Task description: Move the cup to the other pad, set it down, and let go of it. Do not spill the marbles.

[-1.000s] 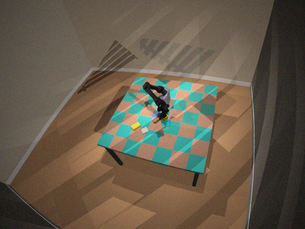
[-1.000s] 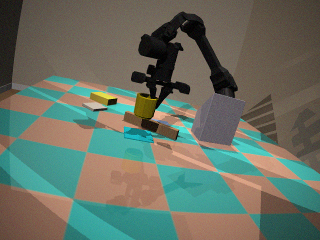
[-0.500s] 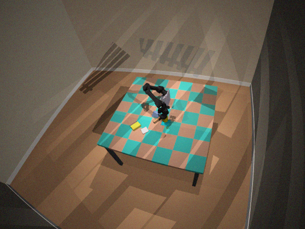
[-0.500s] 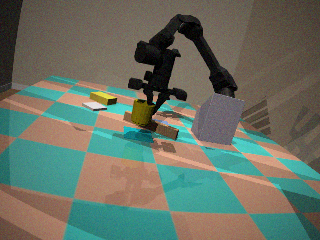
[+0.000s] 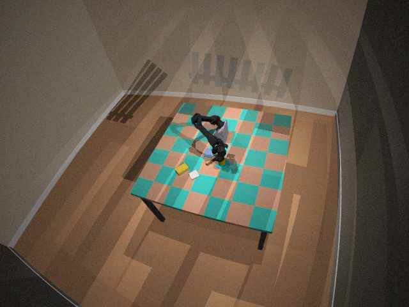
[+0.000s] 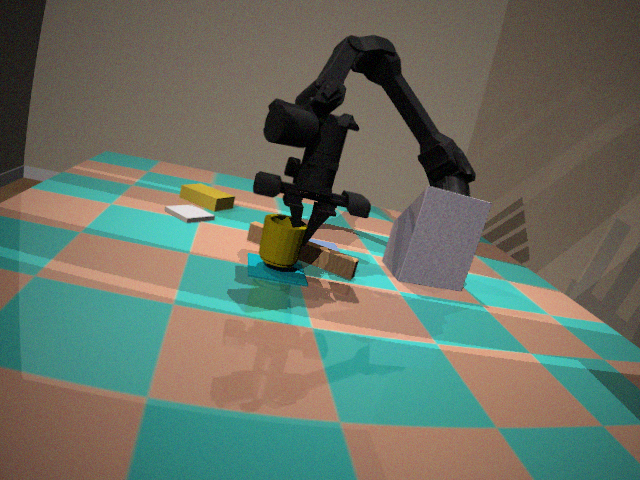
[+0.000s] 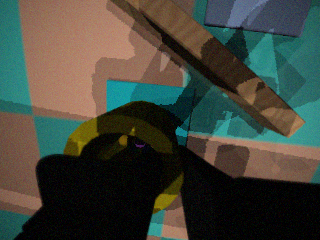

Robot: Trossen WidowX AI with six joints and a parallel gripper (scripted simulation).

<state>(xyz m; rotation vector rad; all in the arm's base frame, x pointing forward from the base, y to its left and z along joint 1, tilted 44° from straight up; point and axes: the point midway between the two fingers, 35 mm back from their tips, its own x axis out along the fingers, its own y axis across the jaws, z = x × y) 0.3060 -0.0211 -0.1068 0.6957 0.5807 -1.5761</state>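
Now: gripper tip 6 cm above the cyan pad and 3 cm short of it. From my gripper tip the other things lie so: blue pad: 15 cm to the right, 8 cm behind, 6 cm below; yellow cup: 2 cm ahead; wooden bar: 8 cm to the right, 4 cm below, 3 cm behind.
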